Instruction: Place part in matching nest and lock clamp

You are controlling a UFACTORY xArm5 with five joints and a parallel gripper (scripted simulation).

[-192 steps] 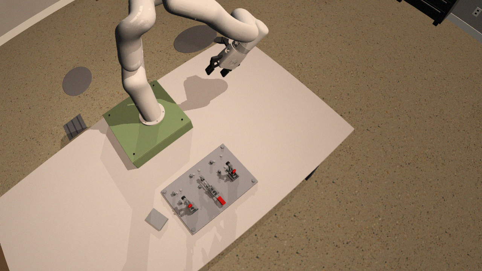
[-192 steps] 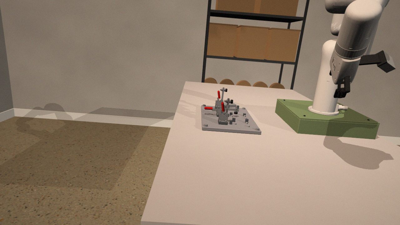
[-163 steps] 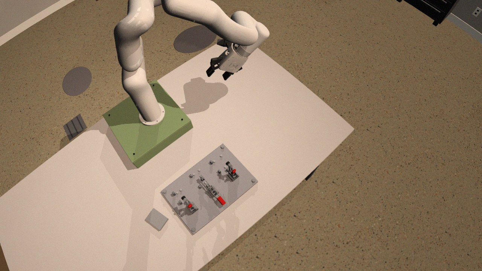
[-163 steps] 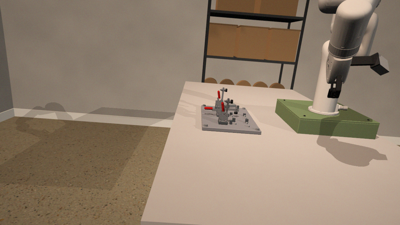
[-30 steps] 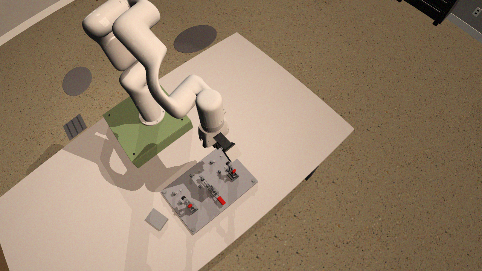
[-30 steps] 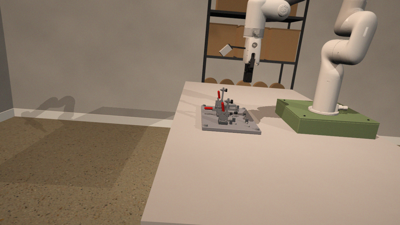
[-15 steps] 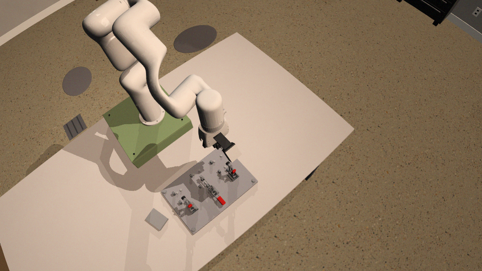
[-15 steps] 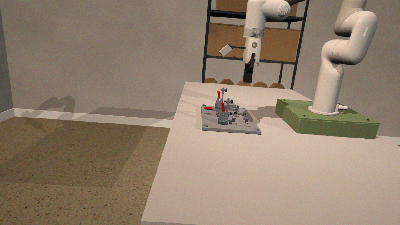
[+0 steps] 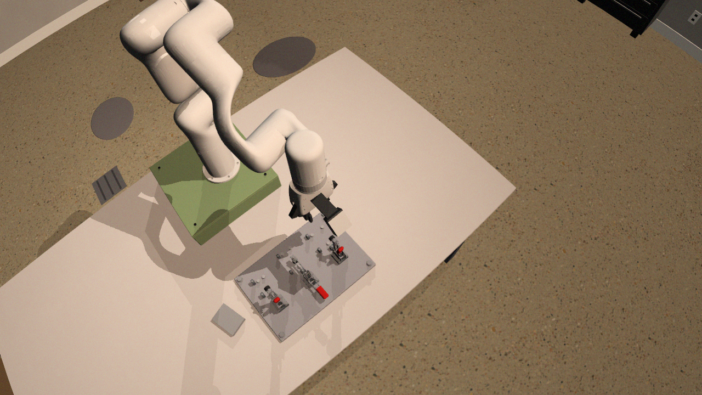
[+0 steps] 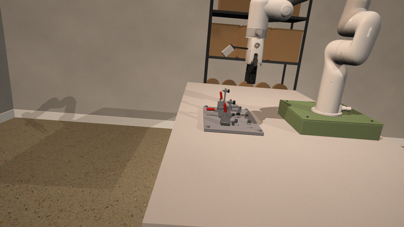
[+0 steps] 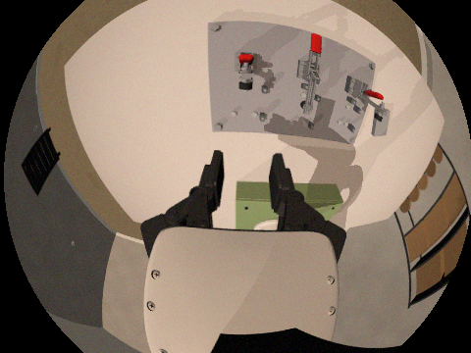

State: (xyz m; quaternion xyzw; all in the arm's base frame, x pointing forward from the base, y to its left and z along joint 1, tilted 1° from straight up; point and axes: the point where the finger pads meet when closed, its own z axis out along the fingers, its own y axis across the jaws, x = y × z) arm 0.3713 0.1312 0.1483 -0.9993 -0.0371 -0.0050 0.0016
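Now: the grey block 360 mm to the right of my hand, 210 mm below it and 50 mm ahead of it. From my hand the other things lie so: grey fixture plate 210 mm below, 100 mm to the right, 60 mm ahead.
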